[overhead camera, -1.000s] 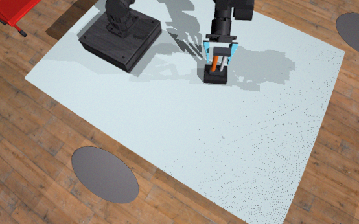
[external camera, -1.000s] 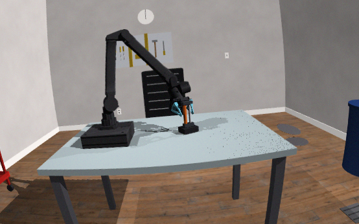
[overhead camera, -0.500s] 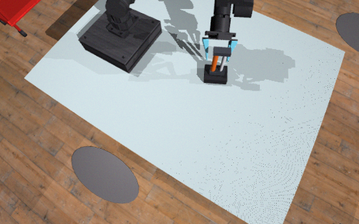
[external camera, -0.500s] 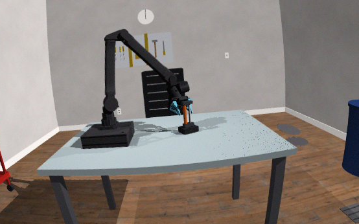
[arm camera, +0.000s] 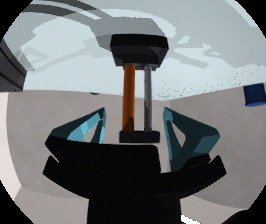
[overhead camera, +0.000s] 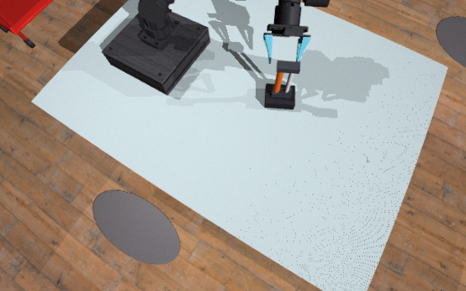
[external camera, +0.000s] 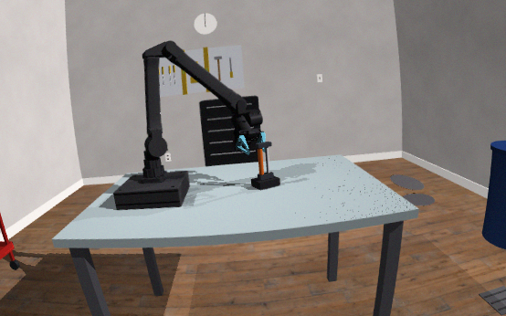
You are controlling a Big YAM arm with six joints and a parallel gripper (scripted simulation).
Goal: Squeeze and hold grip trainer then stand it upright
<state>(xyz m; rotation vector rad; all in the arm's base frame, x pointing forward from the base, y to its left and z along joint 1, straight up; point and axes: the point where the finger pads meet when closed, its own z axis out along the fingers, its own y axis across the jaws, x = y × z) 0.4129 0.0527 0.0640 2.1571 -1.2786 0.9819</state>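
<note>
Right now the thin grey bar is 40 mm ahead of my hand, 30 mm to the right of it and 30 mm below it. From my hand the other things lie so: grip trainer (40 mm below, 30 mm to the right, 30 mm ahead).
</note>
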